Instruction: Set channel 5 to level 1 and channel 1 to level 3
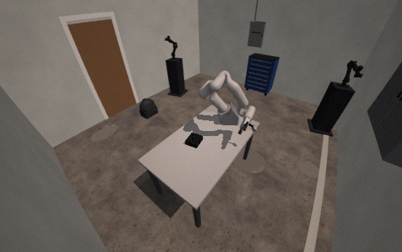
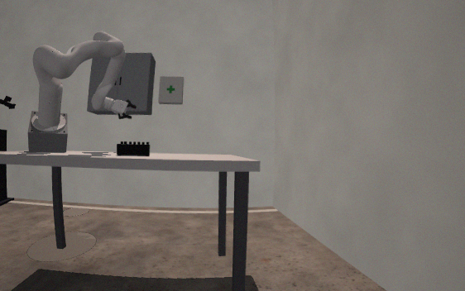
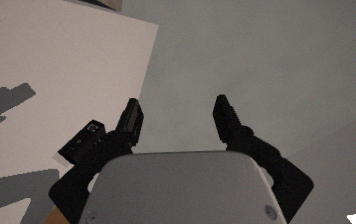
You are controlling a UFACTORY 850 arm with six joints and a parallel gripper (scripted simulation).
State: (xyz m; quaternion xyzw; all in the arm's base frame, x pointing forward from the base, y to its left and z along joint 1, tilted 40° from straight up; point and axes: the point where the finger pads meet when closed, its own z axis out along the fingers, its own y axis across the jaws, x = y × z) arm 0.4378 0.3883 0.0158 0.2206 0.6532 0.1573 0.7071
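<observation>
Right now the channel 1 fader cap is 50 cm to the right of my hand, 23 cm below it and 3 cm behind it. The rest, counted from my hand: channel 5 fader cap: 51 cm to the right, 23 cm below, 5 cm ahead; then channel 2 fader cap: 53 cm to the right, 23 cm below, 1 cm behind.
</observation>
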